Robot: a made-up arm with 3 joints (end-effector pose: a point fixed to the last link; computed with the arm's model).
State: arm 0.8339 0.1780 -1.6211
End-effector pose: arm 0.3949 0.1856 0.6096 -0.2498 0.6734 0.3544 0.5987
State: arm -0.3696 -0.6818 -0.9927
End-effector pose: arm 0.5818 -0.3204 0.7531 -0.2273 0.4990 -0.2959 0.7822
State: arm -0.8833 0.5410 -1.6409
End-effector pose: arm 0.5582 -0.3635 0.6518 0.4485 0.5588 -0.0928 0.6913
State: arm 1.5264 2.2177 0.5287
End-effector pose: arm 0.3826 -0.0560 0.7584 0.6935 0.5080 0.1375 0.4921
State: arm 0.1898 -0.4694 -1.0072
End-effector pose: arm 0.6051 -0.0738 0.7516 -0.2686 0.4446 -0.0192 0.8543
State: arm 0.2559 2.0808 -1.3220
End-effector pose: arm 0.5729 0.0420 0.9480 0.6299 0.3794 0.5827 0.3460
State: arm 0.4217 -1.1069 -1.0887
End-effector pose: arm 0.6050 -0.0443 0.7469 -0.5513 0.3357 -0.1035 0.7568
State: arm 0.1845 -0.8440 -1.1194
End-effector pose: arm 0.6178 -0.1284 0.7298 -0.4103 0.4500 -0.1328 0.7820
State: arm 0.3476 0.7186 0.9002
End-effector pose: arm 0.2257 -0.2266 0.9800 0.3612 -0.3499 -0.0155 0.8642
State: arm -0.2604 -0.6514 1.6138
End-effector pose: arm 0.0783 -0.0940 0.8066 -0.3240 -0.6562 0.1291 0.6692
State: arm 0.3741 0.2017 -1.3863
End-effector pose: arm 0.5520 0.0606 0.6732 -0.0596 0.6304 0.2210 0.7417
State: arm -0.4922 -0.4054 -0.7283
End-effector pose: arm 0.5644 -0.3137 0.8233 -0.1203 0.3872 -0.2829 0.8692
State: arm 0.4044 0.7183 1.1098
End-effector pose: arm 0.1747 -0.2246 0.9556 0.3716 -0.4261 -0.0341 0.8241
